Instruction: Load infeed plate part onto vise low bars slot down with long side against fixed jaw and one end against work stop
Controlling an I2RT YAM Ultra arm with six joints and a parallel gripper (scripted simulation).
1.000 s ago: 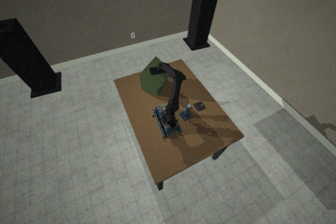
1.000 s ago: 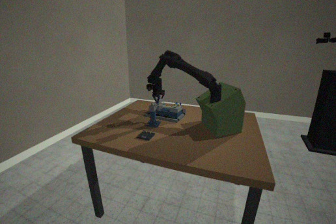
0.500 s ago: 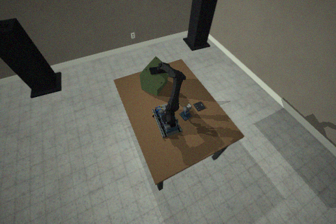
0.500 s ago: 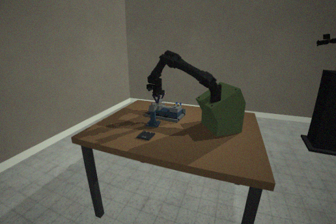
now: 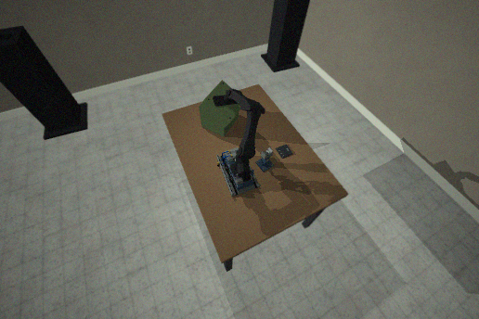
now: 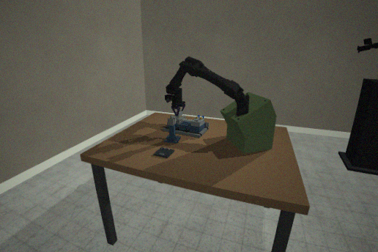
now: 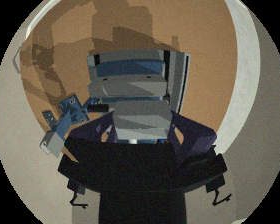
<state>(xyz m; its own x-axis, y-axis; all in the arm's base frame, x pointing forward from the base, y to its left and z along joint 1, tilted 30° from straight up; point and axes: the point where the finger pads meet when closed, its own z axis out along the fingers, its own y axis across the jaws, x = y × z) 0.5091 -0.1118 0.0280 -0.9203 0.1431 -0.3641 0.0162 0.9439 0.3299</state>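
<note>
The part lies right at my hand. Also, from my hand: vise: 7 cm below, 7 cm behind, 2 cm to the left; then infeed plate: 39 cm to the left, 11 cm below, 11 cm behind.
</note>
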